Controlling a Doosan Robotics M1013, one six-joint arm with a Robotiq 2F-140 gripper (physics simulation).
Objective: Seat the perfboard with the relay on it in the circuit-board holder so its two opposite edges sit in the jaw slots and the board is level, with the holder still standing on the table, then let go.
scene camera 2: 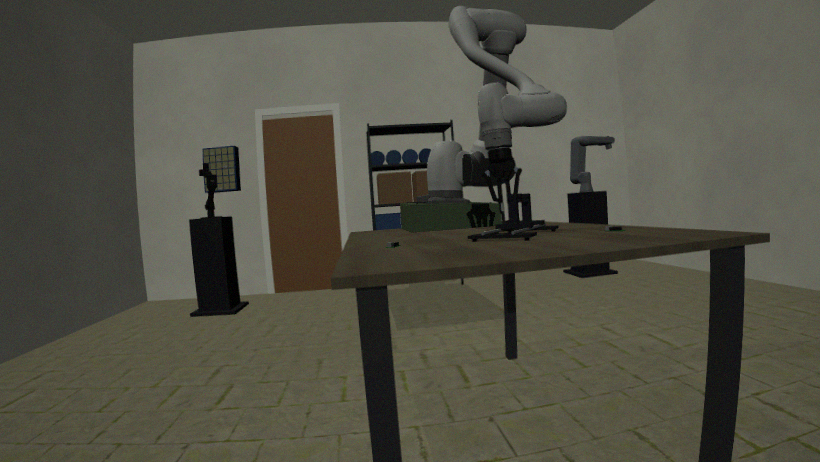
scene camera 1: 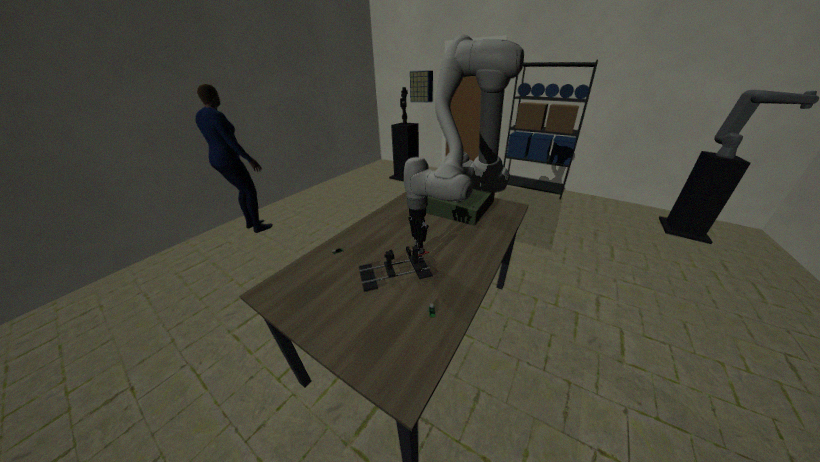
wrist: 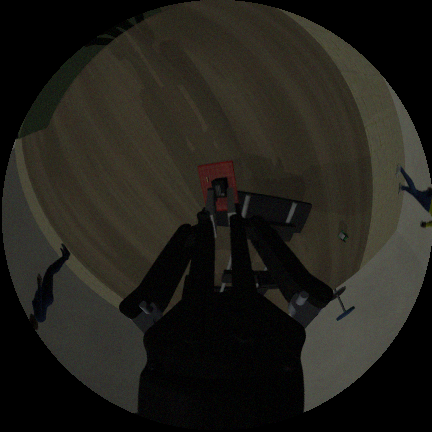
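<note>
The red perfboard shows below the fingertips in the wrist view, with the dark relay standing on it. My gripper is shut on the relay and hides part of the board. The black circuit-board holder stands on the table, with end plates, pale rails and upright jaws. The board is at the holder's end nearest the arm base and overlaps the end plate's edge in the wrist view. Its height and whether any edge is in a jaw slot cannot be told.
The wooden table carries a small green part near one long edge and another small part near the opposite edge. The green base box stands behind. A person in blue is beyond the table.
</note>
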